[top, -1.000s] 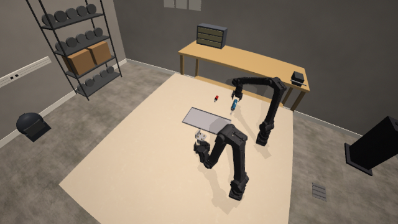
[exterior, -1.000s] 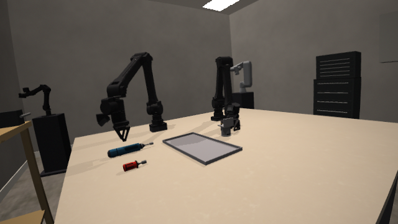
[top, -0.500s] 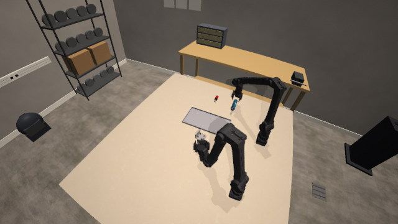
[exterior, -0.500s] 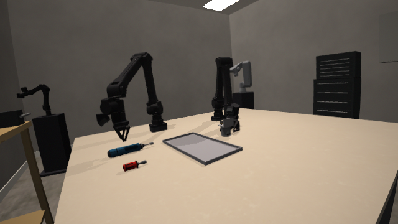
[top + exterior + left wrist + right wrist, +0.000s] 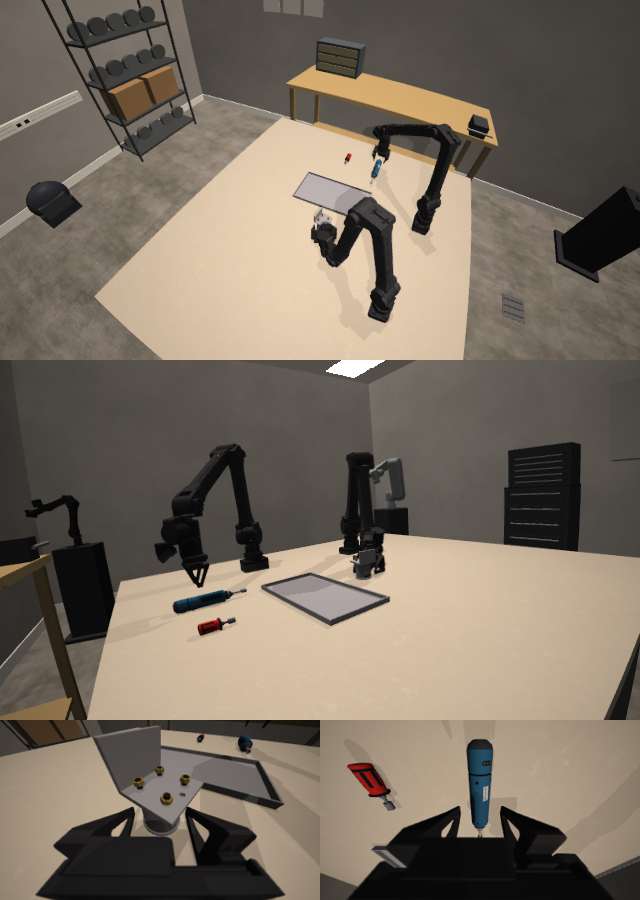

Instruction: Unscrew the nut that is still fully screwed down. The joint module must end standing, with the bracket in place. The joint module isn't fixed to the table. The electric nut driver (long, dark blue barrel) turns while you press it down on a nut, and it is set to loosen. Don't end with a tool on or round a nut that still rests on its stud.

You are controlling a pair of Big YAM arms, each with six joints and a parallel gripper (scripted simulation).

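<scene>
Now: left hand 10 mm to the left of the joint module and 10 mm below it. From my left hand the other things lie so: red-handled tool (170 mm ahead, 550 mm to the right, 10 mm below); bracket (10 mm to the right, 50 mm above); grey tray (70 mm ahead, 230 mm to the right, 20 mm below).
</scene>
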